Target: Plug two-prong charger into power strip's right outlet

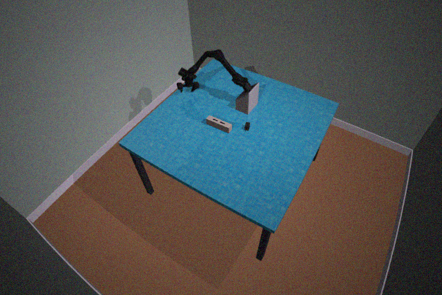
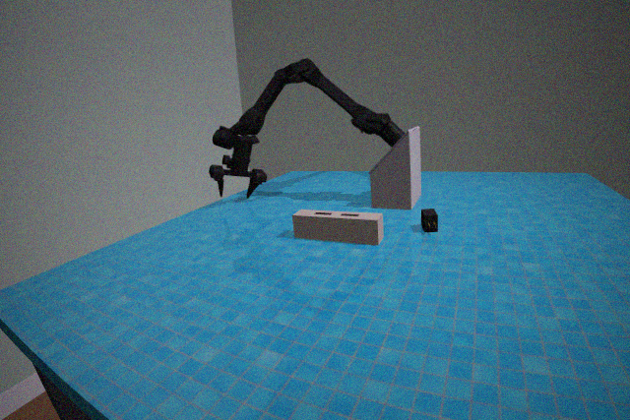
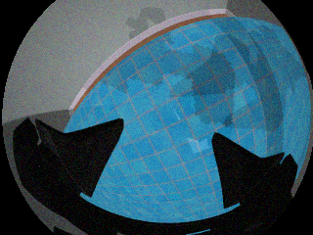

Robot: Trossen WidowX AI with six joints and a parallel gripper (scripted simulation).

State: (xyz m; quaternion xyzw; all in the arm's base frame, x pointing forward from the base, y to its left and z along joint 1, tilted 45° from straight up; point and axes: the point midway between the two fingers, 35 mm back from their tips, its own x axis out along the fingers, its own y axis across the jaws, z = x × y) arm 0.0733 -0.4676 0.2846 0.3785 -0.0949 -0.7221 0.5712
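Right now the black two-prong charger is 640 mm to the left of my gripper tip, 150 mm ahead of it and 10 mm below it.
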